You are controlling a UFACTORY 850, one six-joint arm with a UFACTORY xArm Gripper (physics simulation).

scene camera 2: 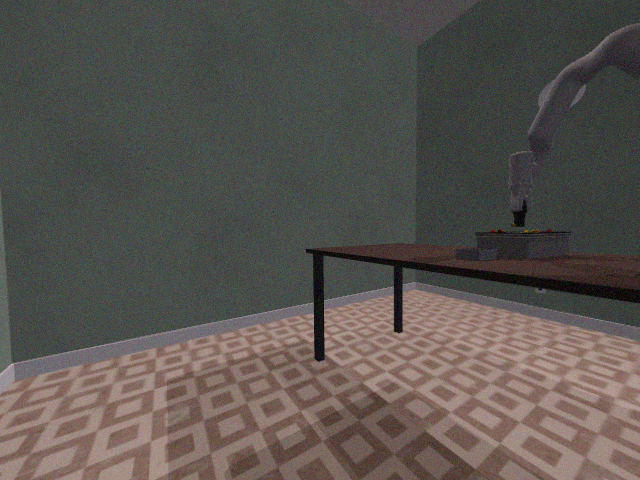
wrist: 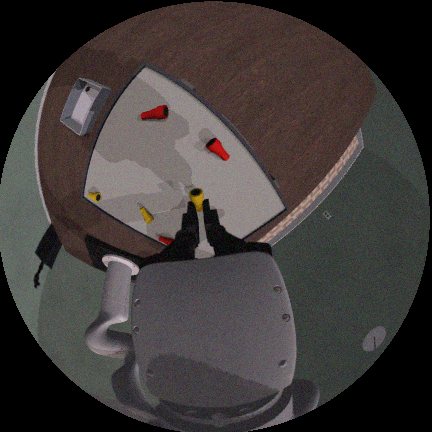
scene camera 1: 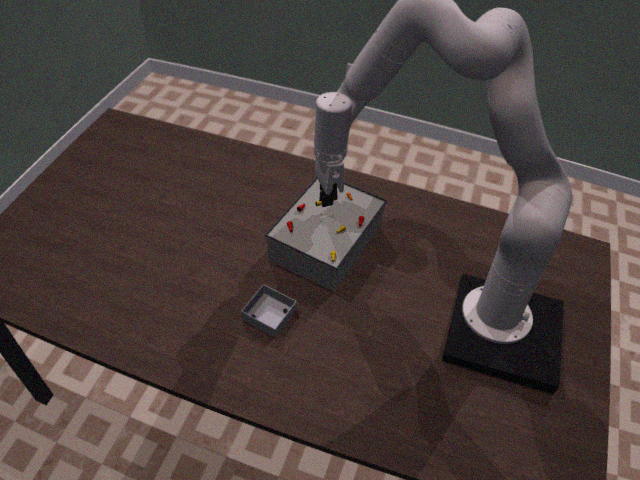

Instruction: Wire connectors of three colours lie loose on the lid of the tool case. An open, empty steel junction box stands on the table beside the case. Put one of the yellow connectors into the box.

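Observation:
My gripper points down, shut on a yellow connector, and holds it a little above the lid of the tool case. The connector's wide end sticks out past the fingertips. A second yellow connector lies on the lid, and a third yellow connector lies near a lid corner. The steel junction box stands open and empty on the table beside the case.
Red connectors and an orange connector lie on the lid. The arm's black base plate is on the right part of the table in scene camera 1.

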